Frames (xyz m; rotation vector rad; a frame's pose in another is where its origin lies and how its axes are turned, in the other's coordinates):
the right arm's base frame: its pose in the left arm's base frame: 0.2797 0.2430 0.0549 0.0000 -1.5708 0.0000
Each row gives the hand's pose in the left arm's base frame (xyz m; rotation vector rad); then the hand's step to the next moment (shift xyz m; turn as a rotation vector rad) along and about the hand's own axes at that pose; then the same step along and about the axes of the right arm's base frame.
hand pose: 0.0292 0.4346 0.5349 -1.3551 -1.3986 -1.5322
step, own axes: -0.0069 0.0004 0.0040 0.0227 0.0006 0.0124
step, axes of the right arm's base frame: -0.0069 0.0026 -0.0031 0.0205 0.0157 0.0020
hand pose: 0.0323 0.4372 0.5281 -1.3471 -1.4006 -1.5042
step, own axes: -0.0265 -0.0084 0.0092 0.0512 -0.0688 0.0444
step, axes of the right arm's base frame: -0.0286 0.0061 -0.0007 0.0253 0.0651 0.0667
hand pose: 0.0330 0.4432 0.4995 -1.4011 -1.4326 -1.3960
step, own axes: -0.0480 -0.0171 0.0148 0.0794 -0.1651 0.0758
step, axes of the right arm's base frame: -0.0525 0.0061 0.0046 0.0249 0.1169 0.1582
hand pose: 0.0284 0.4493 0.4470 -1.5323 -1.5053 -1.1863
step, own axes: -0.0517 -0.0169 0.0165 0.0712 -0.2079 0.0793
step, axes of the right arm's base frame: -0.0559 -0.0022 0.0100 0.0105 0.1216 0.1992
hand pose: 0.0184 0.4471 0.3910 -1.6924 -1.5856 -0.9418
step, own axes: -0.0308 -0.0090 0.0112 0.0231 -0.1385 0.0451
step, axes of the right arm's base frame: -0.0321 -0.0068 0.0087 -0.0091 0.0612 0.1339
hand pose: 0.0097 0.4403 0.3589 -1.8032 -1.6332 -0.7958
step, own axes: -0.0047 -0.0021 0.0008 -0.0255 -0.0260 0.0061
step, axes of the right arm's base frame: -0.0040 -0.0023 0.0024 -0.0226 -0.0098 0.0275
